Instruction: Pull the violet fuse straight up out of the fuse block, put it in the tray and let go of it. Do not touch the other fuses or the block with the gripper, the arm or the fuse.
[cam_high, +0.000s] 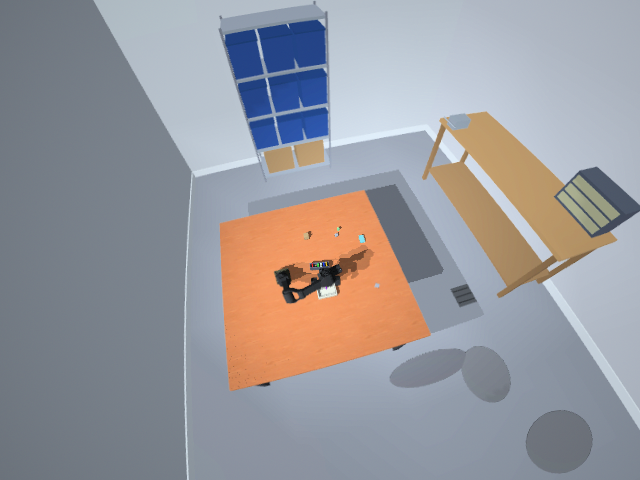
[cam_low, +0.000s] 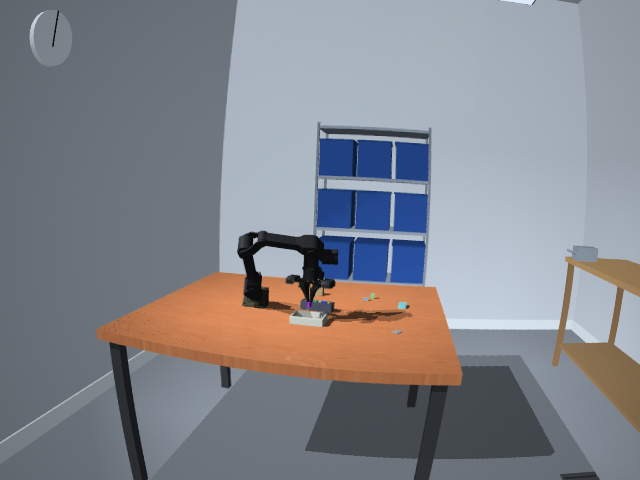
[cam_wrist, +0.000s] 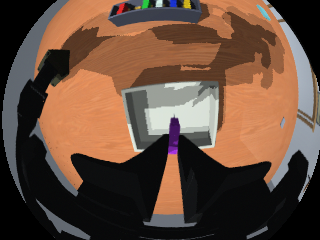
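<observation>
My gripper tip is 10 mm above the violet fuse. From my gripper tip the other things lie so: white tray (80 mm below).
</observation>
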